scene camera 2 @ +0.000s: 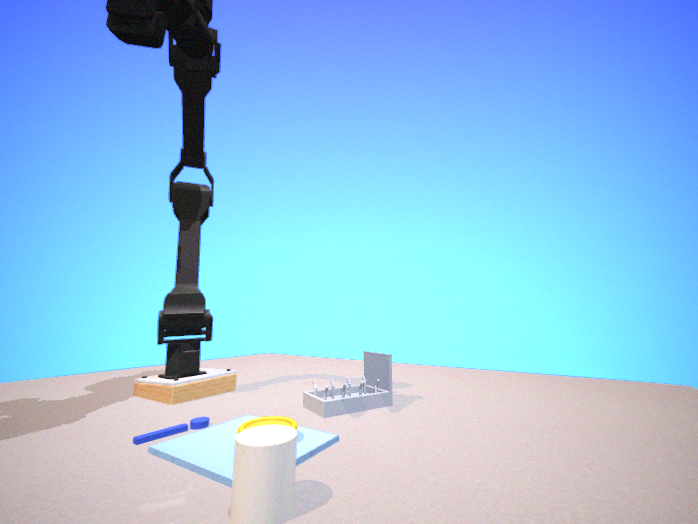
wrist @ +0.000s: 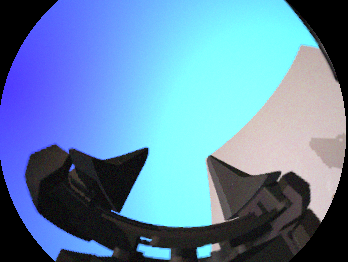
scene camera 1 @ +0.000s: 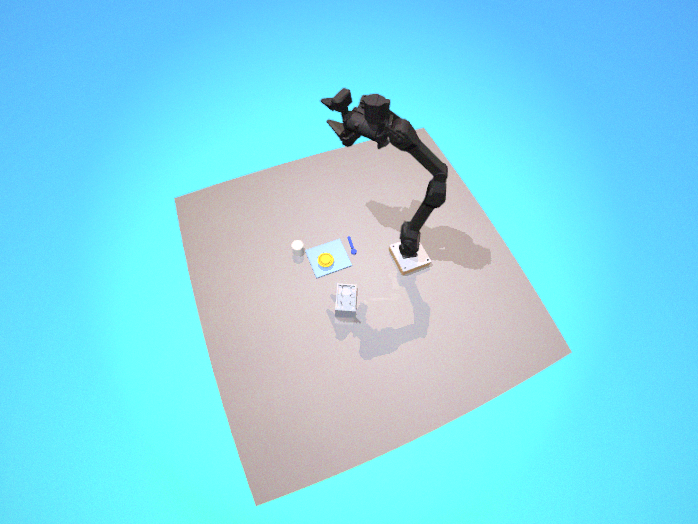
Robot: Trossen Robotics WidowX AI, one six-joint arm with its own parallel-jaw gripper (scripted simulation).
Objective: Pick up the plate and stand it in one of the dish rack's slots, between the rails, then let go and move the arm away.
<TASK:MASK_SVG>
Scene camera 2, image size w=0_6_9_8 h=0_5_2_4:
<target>my gripper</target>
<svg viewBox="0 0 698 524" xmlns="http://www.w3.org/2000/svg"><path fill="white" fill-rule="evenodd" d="M107 0L106 10L108 18L106 26L120 41L126 44L161 49L164 44L166 30L173 36L187 37L193 34L200 24L200 12L198 10L200 0Z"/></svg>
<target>grey dish rack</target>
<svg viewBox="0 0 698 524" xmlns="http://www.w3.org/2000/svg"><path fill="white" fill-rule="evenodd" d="M392 354L364 351L364 375L360 385L351 386L350 379L347 377L348 386L344 383L343 387L335 388L333 379L330 379L332 388L328 389L329 386L326 385L325 389L317 390L316 381L313 381L314 391L303 392L303 407L323 418L393 406Z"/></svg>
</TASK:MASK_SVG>
